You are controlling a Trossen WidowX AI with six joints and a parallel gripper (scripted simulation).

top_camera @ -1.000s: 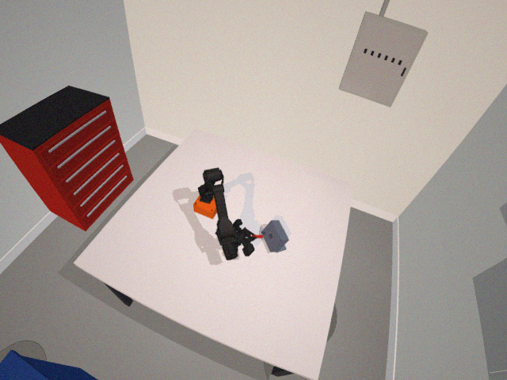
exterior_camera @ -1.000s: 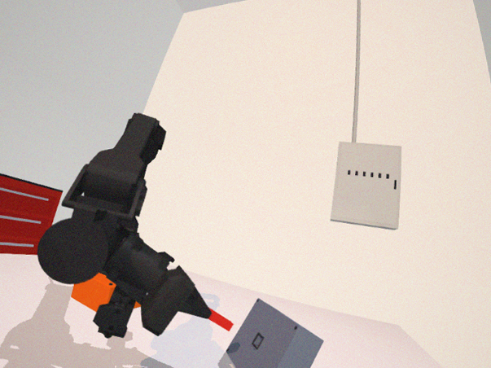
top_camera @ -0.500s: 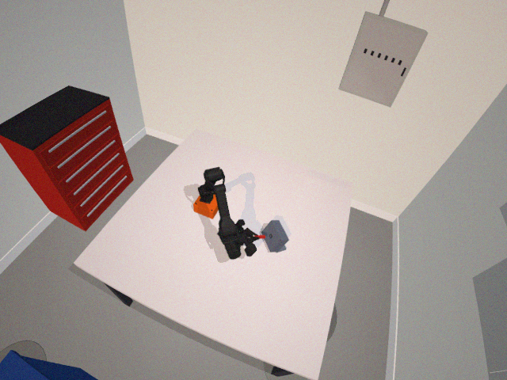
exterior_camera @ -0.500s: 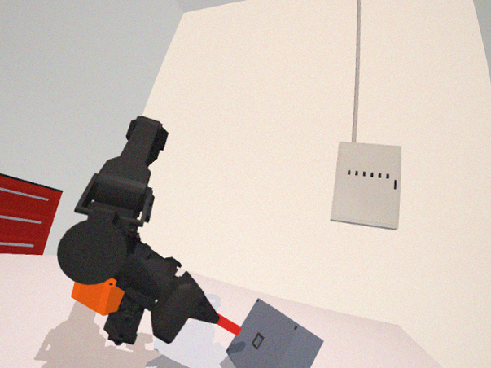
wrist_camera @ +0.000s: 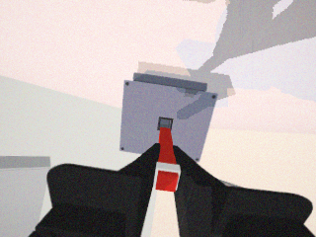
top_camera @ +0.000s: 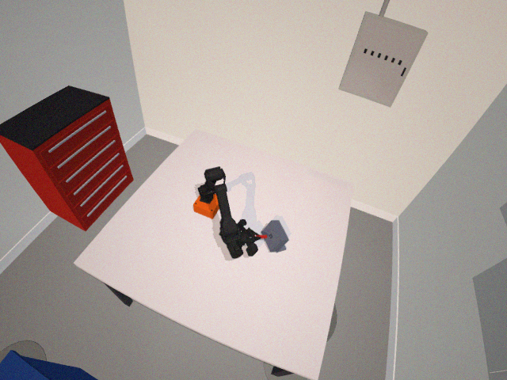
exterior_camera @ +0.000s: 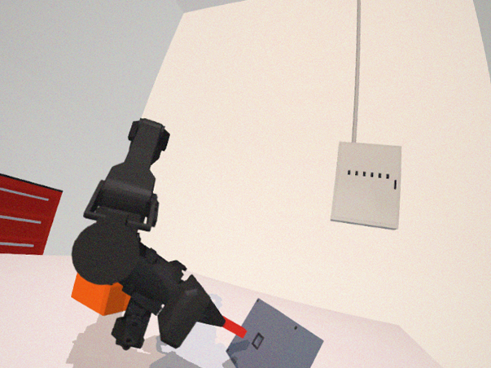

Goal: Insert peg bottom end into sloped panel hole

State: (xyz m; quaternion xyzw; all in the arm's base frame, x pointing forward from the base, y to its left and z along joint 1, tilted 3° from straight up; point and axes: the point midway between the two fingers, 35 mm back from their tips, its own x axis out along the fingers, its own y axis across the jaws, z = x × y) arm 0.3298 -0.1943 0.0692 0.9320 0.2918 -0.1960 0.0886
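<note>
My gripper tip is now 7 cm short of the grey sloped panel, 5 cm to the right of it and 4 cm above it. Also, from my gripper tip: red square peg (1 cm to the right, 1 cm behind, 1 cm above).
</note>
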